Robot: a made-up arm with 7 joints.
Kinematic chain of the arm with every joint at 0, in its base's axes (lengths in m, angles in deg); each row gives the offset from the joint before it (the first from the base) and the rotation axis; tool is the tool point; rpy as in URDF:
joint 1: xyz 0 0 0.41 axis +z
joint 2: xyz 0 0 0 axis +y
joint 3: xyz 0 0 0.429 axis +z
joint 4: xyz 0.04 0 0 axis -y
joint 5: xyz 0.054 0 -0.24 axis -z
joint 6: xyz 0 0 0 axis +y
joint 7: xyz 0.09 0 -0.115 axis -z
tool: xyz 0 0 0 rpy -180 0 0
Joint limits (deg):
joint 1: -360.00..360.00
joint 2: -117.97..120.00
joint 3: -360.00..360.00
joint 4: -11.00..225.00
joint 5: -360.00..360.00
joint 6: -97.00..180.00
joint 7: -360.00..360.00
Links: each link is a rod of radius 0.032 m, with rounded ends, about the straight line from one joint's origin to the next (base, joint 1, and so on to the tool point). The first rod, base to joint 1, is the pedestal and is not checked.
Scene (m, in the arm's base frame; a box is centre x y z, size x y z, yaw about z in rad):
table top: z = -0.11
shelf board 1: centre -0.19 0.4 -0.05 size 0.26 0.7 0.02 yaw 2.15
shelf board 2: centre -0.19 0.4 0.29 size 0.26 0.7 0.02 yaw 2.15
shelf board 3: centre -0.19 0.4 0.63 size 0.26 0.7 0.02 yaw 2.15
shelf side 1: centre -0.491 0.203 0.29 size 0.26 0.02 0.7 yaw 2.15
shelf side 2: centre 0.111 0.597 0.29 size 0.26 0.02 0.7 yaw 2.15
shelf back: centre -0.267 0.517 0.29 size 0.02 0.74 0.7 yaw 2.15
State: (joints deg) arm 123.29 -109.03 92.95 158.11 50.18 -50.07 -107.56
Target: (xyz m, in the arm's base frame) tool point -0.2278 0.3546 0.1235
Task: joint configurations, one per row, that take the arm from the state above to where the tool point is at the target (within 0.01 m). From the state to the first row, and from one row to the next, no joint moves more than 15 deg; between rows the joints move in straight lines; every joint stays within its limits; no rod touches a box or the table.
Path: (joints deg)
1: 115.38 -109.92 100.64 143.41 48.78 -47.48 -104.52
2: 107.47 -110.82 108.32 128.72 47.38 -44.88 -101.48
3: 99.56 -111.71 116.01 114.02 45.98 -42.29 -98.45
4: 91.65 -112.61 123.69 99.33 44.58 -39.70 -95.41
5: 83.74 -113.50 131.38 84.63 43.18 -37.10 -92.37
6: 75.83 -114.39 139.07 69.93 41.78 -34.51 -89.33
7: 67.92 -115.29 146.75 55.24 40.38 -31.91 -86.29
8: 60.02 -116.18 154.44 40.54 38.98 -29.32 -83.26
9: 52.11 -117.08 162.12 25.84 37.58 -26.73 -80.22
10: 44.20 -117.97 169.81 11.15 36.18 -24.13 -77.18
11: 33.34 -117.97 159.44 23.13 45.26 -20.87 -84.77
12: 22.48 -117.97 149.07 35.11 54.35 -17.62 -92.37
13: 11.63 -117.97 138.70 47.09 63.43 -14.36 -99.96
14: 0.77 -117.97 128.33 59.07 72.52 -11.10 -107.56

